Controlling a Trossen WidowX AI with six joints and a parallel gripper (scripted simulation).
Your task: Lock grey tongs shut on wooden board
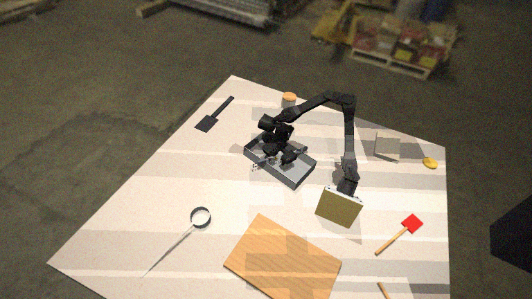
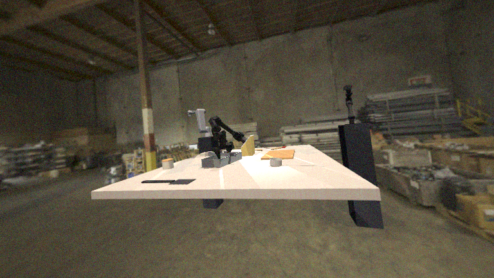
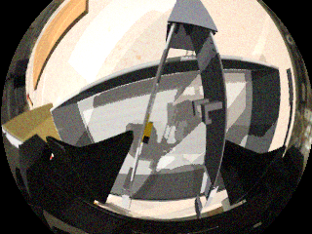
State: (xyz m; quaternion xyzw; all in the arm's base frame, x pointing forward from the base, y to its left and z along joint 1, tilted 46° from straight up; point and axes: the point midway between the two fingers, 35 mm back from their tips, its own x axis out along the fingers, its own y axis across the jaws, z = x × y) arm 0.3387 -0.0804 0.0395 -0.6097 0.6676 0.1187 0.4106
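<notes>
My gripper tip is 1 cm to the left of the grey roasting tin and 1 cm past it. From my gripper tip the other things lie so: cork-topped jar: 42 cm to the right, 14 cm ahead; then black spatula: 43 cm ahead, 12 cm to the right, 3 cm below; then wooden board: 40 cm to the left, 24 cm behind, 2 cm below.
</notes>
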